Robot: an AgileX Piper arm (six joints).
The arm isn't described. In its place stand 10 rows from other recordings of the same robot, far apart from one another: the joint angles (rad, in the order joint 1, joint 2, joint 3, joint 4, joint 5, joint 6), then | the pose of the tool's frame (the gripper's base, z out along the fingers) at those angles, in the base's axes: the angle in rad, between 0 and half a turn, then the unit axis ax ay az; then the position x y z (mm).
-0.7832, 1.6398, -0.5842, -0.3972, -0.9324, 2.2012 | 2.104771, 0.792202, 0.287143, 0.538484, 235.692, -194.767, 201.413
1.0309, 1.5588, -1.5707, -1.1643, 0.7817, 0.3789 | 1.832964, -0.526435, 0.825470, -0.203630, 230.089, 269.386, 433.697
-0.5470, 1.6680, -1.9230, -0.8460, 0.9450, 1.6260 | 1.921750, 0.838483, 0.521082, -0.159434, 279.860, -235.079, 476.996
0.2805, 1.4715, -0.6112, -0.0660, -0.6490, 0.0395 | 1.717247, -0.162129, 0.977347, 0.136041, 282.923, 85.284, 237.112
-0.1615, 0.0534, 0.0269, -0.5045, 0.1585, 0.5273 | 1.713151, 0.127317, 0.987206, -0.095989, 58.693, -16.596, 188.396
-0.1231, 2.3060, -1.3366, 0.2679, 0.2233, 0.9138 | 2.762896, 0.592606, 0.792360, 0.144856, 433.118, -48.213, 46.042
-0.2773, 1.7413, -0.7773, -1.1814, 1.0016, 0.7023 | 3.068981, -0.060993, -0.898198, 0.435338, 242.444, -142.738, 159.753
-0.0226, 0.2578, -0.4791, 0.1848, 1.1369, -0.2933 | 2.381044, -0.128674, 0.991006, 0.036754, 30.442, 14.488, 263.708
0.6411, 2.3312, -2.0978, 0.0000, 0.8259, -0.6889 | 2.543069, -0.617042, 0.786895, -0.007375, 420.898, 314.097, 211.050
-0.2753, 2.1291, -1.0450, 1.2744, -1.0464, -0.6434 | 2.185275, 0.526268, 0.732795, -0.431340, 346.183, -176.072, 117.649
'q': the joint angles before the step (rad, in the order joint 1, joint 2, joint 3, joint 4, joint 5, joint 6). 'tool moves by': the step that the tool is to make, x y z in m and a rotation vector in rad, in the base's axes. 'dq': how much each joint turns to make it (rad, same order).
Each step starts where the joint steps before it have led.
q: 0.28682 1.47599 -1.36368 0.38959 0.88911 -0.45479
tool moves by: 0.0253 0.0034 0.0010 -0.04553 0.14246 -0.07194
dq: 0.00013 0.12391 -0.17337 -0.09579 0.16371 0.16297
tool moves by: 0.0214 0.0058 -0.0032 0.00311 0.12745 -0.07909
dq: -0.00024 0.11055 -0.14274 -0.02298 0.12526 0.13352
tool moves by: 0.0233 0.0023 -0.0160 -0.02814 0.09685 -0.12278
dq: 0.00022 0.10490 -0.09411 -0.05957 0.05827 0.15064
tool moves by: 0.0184 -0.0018 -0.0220 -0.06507 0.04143 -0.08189
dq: -0.00018 0.07536 -0.03264 -0.08109 0.00157 0.08667
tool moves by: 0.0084 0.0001 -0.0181 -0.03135 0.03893 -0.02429
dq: 0.00011 0.04371 -0.00038 -0.02721 -0.00002 0.02636
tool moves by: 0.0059 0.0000 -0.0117 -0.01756 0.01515 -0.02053
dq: -0.00014 0.02801 0.00053 -0.01850 -0.01097 0.02132
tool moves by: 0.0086 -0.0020 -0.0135 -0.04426 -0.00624 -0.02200
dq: 0.00014 0.03332 -0.00074 -0.05124 -0.02751 0.02588
